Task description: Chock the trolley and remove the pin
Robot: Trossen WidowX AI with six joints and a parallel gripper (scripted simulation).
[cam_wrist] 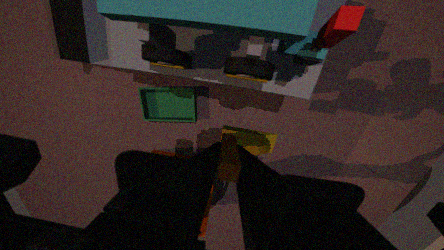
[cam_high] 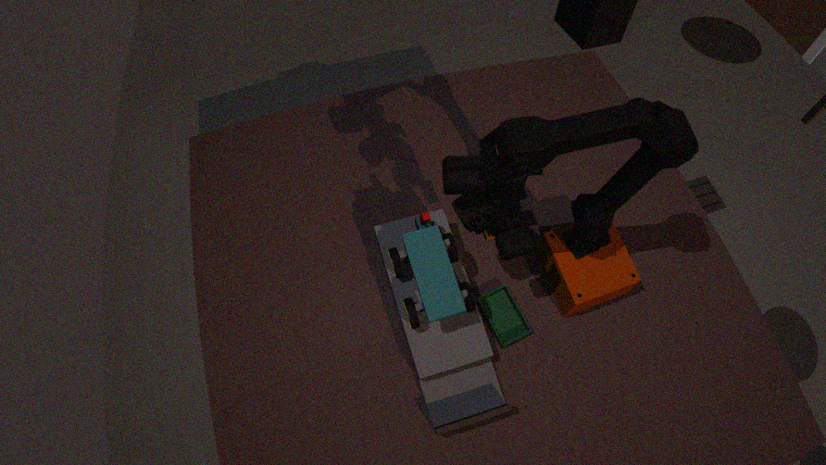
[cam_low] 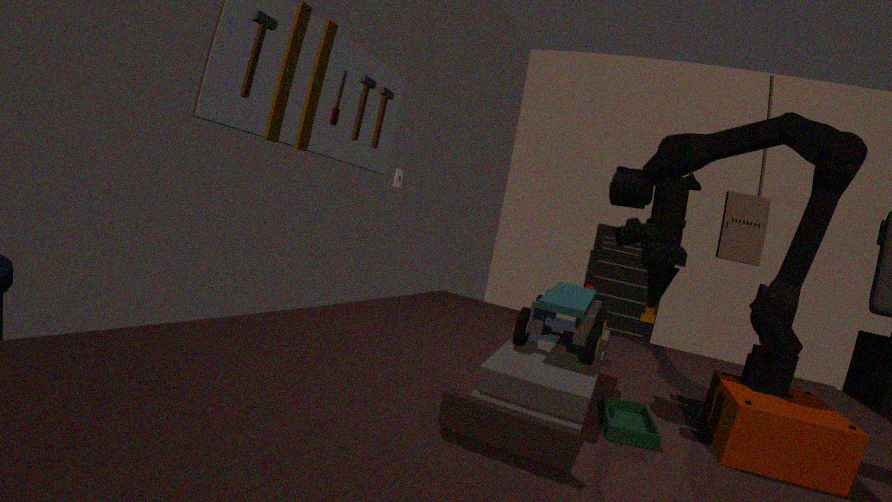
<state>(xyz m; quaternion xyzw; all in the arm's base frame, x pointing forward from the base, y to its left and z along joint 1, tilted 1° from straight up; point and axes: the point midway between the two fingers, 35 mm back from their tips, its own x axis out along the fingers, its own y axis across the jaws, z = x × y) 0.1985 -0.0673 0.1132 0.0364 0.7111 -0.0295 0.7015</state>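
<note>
My gripper tip is 14 cm short of the trolley, 3 cm to the right of it and 5 cm above it. The rest, counted from my gripper tip: red-headed stop pin 11 cm ahead, 8 cm to the right, 3 cm below; then grey ramp 14 cm ahead, 3 cm to the left, 12 cm below; then yellow chock 2 cm to the right, 1 cm below.
</note>
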